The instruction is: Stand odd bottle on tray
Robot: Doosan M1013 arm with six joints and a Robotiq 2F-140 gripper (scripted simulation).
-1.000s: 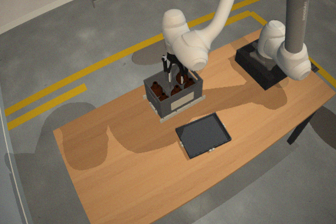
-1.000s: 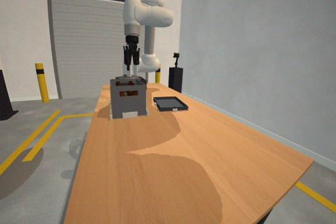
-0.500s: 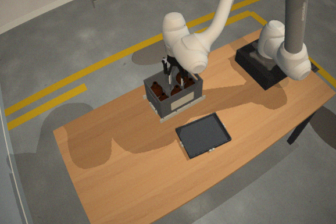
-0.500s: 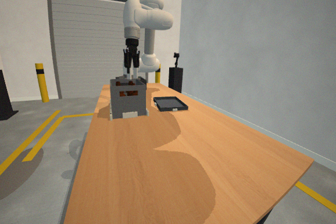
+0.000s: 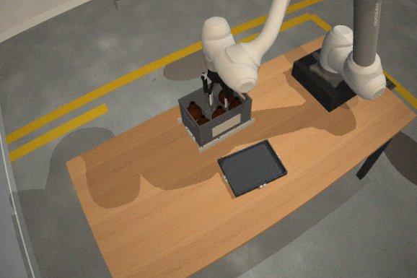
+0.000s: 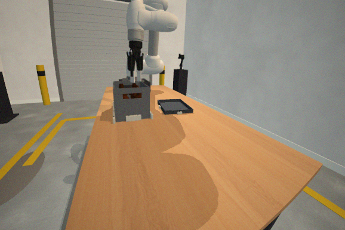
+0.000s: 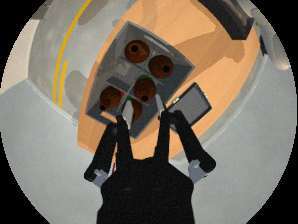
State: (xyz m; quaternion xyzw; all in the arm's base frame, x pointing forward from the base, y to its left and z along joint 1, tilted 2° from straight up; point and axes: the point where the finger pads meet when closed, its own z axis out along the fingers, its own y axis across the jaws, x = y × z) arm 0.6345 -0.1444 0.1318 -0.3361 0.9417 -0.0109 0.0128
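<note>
Now: hand 13 cm above the glass bottle. The rest, counted from my hand: dark tray: 2 cm ahead, 26 cm to the left, 20 cm below; then grey crate: 1 cm behind, 4 cm to the right, 13 cm below.
</note>
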